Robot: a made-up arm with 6 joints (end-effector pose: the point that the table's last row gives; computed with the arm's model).
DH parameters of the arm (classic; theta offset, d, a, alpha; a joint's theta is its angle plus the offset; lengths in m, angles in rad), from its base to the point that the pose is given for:
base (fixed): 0 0.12 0 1.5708
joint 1: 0 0.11 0.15 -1.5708
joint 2: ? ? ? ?
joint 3: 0 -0.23 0.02 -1.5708
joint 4: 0 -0.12 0.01 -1.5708
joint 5: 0 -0.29 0.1 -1.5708
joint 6: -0.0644 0 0.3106 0
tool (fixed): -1.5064 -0.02 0 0
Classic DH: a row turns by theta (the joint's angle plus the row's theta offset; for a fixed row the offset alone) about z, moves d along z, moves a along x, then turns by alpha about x.
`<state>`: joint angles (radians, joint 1 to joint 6).
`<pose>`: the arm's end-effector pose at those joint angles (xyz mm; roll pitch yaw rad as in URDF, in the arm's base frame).
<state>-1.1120 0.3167 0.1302 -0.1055 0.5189 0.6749</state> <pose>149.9 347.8 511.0 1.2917 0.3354 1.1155</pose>
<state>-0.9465 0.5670 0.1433 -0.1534 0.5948 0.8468</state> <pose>31.3 144.5 620.3 1.2848 -0.1348 1.2743</pose>
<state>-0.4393 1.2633 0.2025 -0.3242 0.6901 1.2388</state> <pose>-102.9 -377.0 506.3 0.4873 -0.8386 2.5986</pose>
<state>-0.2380 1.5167 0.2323 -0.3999 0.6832 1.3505</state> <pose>-34.8 -473.6 436.3 0.1914 -0.6705 -3.0849</pose>
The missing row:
joint 2: 1.5708 0.07 0.24 -1.5708
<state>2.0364 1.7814 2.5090 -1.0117 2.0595 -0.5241</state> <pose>412.5 39.2 -259.2 -3.0848 -1.0211 2.0898</pose>
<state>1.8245 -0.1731 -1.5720 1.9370 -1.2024 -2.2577</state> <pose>-250.6 -123.4 424.5 -0.4425 0.3312 -2.2992</pose>
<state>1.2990 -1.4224 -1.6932 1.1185 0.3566 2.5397</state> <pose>-371.6 -3.3 510.1 2.9675 0.0306 -2.9785</pose>
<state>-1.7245 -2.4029 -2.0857 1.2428 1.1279 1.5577</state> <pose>504.8 3.3 150.1 -3.0438 -1.1560 2.0838</pose>
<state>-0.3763 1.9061 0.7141 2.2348 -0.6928 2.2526</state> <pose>-690.0 141.9 251.1 0.0768 0.4135 1.8260</pose>
